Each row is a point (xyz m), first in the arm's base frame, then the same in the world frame.
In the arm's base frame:
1: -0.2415 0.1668 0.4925
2: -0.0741 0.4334 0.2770
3: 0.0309 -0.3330 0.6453
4: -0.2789 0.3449 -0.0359
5: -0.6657 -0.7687 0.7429
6: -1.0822 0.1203 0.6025
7: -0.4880 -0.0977 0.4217
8: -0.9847 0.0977 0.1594
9: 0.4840 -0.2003 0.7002
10: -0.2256 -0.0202 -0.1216
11: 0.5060 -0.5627 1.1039
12: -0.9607 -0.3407 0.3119
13: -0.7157 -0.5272 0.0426
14: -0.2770 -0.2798 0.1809
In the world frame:
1: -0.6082 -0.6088 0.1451
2: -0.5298 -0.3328 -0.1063
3: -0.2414 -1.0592 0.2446
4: -0.7813 -0.4632 -0.3660
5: -0.8324 -1.5798 0.4981
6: -1.3914 -0.7632 0.4346
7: -0.8239 -0.9073 0.1339
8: -1.3874 -0.7938 -0.0186
9: 0.1895 -0.8639 0.1981
10: -0.6958 -0.8215 -0.4545
11: 0.3476 -1.2001 0.5941
12: -1.2695 -1.2170 0.1332
13: -1.0629 -1.3815 -0.1792
14: -0.6447 -1.0707 -0.1433

